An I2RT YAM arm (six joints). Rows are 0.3 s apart.
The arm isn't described. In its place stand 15 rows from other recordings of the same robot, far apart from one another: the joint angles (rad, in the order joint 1, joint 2, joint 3, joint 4, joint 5, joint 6), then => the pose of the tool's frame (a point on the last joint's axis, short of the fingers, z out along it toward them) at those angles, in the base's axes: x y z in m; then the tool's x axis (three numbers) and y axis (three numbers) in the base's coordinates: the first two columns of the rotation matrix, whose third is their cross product.
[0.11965 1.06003 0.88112 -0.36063 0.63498 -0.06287] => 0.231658 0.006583 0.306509 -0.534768 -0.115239 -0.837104 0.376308 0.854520 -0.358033
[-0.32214 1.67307 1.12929 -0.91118 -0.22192 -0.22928] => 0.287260 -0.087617 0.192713 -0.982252 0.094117 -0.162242 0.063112 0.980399 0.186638
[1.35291 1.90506 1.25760 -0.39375 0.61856 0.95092] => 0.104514 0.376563 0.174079 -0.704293 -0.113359 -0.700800 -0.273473 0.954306 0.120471
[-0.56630 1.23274 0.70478 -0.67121 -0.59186 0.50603] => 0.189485 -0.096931 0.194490 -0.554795 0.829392 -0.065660 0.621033 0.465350 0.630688
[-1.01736 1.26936 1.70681 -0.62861 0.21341 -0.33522] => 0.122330 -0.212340 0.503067 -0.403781 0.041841 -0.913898 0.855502 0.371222 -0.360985
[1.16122 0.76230 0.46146 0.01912 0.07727 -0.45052] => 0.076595 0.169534 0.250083 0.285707 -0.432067 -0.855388 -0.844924 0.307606 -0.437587
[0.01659 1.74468 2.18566 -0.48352 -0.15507 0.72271] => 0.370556 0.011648 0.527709 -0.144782 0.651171 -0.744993 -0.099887 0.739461 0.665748
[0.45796 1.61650 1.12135 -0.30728 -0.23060 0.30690] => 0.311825 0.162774 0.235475 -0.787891 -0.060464 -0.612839 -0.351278 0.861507 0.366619
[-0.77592 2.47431 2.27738 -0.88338 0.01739 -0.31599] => 0.378584 -0.372341 0.191109 -0.817882 0.367219 -0.442966 0.475493 0.864868 -0.160963
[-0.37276 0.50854 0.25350 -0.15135 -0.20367 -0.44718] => 0.134513 -0.044868 0.195260 -0.411354 -0.293857 -0.862807 0.006375 0.945654 -0.325113
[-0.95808 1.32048 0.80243 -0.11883 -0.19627 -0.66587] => 0.169426 -0.228943 0.235309 -0.708911 -0.045090 -0.703855 0.348805 0.844958 -0.405440
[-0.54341 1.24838 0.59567 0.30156 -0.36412 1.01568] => 0.236076 -0.127795 0.225869 0.012185 0.920405 -0.390776 0.354008 0.361522 0.862543
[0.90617 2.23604 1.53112 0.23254 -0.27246 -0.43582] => 0.303843 0.403314 0.158883 0.128032 -0.495815 -0.858939 -0.939697 0.216297 -0.264925
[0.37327 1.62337 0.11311 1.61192 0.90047 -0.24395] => 0.200316 0.048490 0.145970 -0.028913 -0.172473 -0.984590 0.507388 0.846138 -0.163120
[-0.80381 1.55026 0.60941 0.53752 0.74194 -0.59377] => 0.190586 -0.232400 0.175474 -0.764014 0.198368 -0.613949 0.645002 0.211220 -0.734410
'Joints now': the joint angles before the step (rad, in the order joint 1, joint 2, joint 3, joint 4, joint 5, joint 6). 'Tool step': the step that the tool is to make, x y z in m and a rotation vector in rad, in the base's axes. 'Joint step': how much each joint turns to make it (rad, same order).
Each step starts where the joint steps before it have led.
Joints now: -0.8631 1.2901 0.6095 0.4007 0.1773 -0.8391
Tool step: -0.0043 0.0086 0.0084 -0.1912 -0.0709 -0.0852
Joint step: 0.0239 -0.0264 -0.0772 0.2543 0.1201 -0.0536
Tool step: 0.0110 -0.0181 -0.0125 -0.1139 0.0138 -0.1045
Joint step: -0.0013 0.1694 0.0100 0.2658 0.1052 -0.0892
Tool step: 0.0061 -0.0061 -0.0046 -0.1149 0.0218 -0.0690
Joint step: 0.0091 0.1022 0.0023 0.2173 0.0696 -0.1101
